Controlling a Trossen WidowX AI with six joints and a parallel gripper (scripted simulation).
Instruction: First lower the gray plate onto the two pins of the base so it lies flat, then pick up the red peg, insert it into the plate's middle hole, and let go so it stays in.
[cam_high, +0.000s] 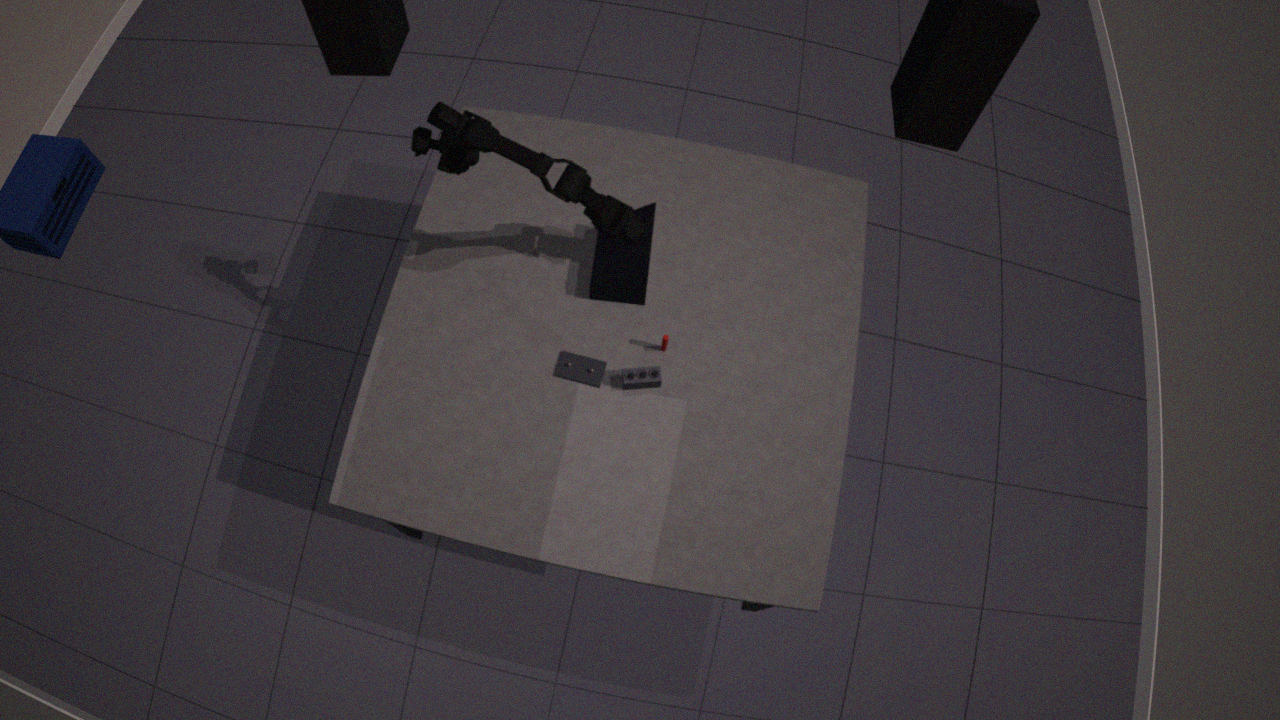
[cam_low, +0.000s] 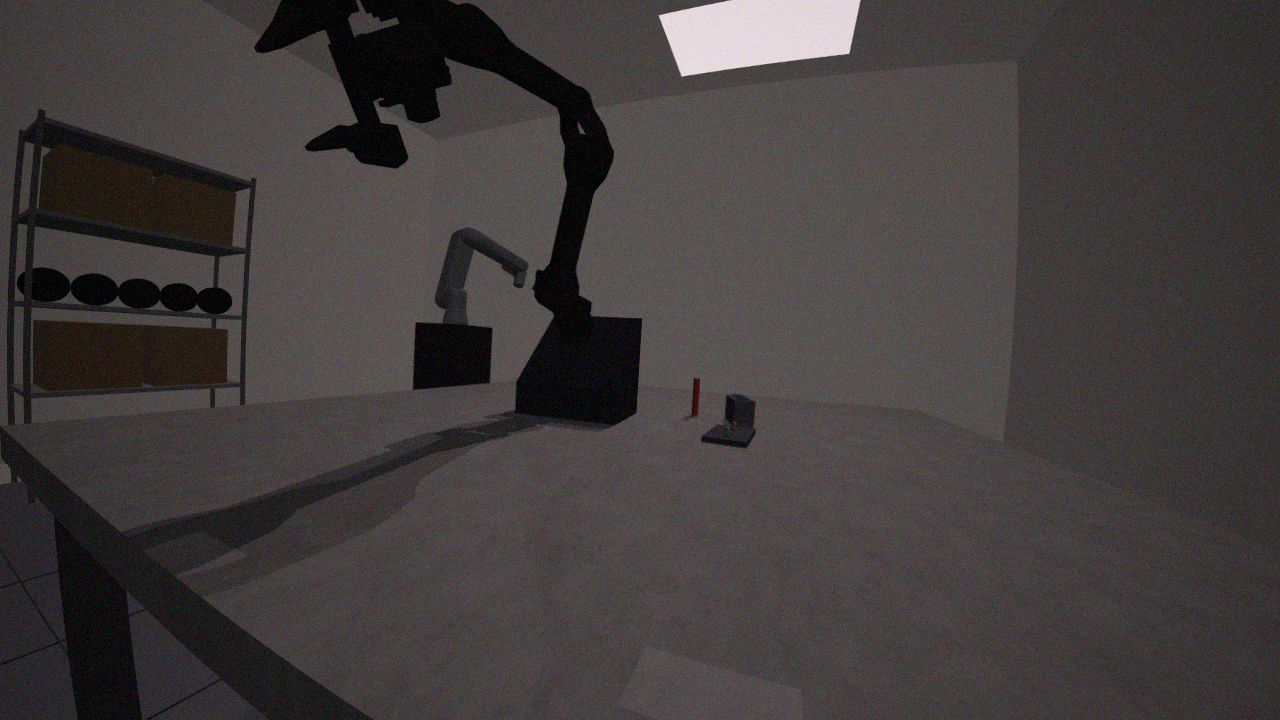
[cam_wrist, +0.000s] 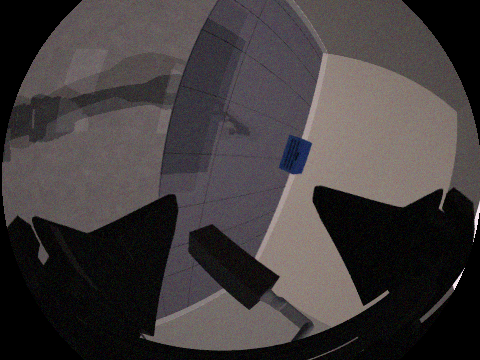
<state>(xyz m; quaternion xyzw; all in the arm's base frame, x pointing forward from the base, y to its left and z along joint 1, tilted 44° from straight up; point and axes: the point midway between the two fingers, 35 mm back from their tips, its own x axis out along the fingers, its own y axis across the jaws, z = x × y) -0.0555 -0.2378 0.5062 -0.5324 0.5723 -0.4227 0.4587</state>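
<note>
Right now the gray plate is 40 cm ahead of my gripper tip, 61 cm to the left of it and 30 cm below it. Round my gripper tip: dark base: 39 cm ahead, 45 cm to the left, 33 cm below; red peg: 30 cm ahead, 65 cm to the left, 30 cm below.
</note>
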